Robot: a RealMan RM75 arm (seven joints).
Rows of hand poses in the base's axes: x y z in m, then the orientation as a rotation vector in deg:
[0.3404 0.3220 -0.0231 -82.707 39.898 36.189]
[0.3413 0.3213 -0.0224 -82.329 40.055 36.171]
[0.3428 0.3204 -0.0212 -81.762 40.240 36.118]
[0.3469 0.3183 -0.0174 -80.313 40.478 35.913]
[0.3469 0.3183 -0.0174 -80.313 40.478 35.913]
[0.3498 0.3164 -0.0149 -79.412 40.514 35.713]
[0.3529 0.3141 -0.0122 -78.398 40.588 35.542]
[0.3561 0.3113 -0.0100 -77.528 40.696 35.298]
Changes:
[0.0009 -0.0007 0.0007 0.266 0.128 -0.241]
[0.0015 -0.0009 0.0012 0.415 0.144 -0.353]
[0.0041 -0.0021 0.0038 1.140 0.177 -0.832]
[0.0000 0.0000 0.0000 0.000 0.000 0.000]
[0.0029 -0.0019 0.0025 0.741 -0.006 -0.510]
[0.0031 -0.0023 0.0027 0.828 0.051 -0.556]
[0.0032 -0.0028 0.0022 0.678 0.017 -0.562]

